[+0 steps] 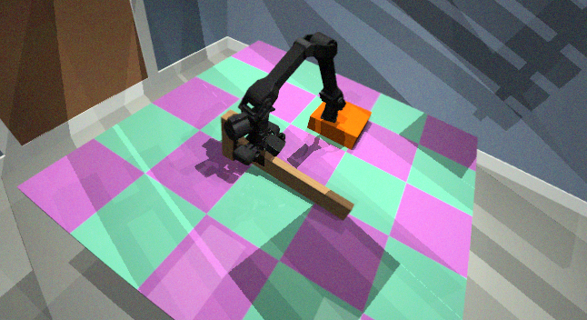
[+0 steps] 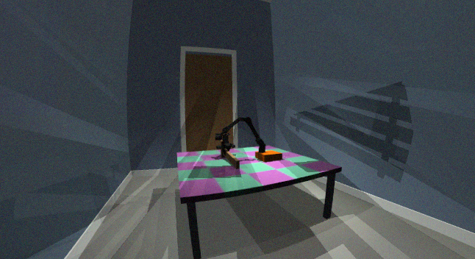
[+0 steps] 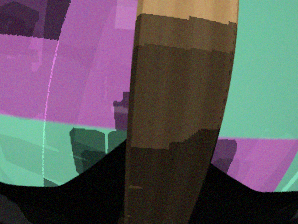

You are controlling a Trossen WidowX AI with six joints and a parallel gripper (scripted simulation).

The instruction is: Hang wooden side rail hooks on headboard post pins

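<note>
Right now the wooden headboard post is 100 mm to the right of my gripper tip, 40 mm above it and 20 mm behind it.
</note>
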